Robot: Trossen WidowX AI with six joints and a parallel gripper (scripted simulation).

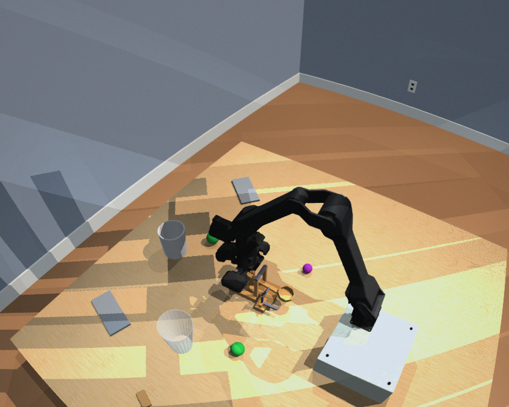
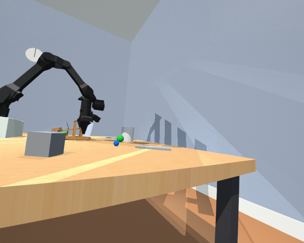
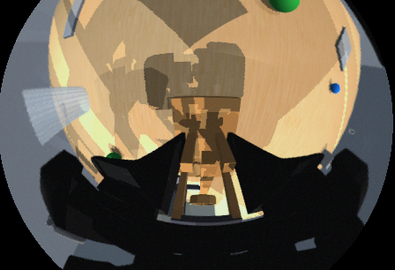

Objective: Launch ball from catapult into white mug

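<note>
Now: the purple ball 130 mm behind my gripper tip, 160 mm to the right of it and 20 mm below it. From my gripper tip the other things lie so: white mug: 280 mm ahead, 20 mm to the left; translucent mug: 30 mm ahead, 270 mm to the left; wooden catapult: 70 mm behind, 10 mm to the left, 20 mm above.
</note>
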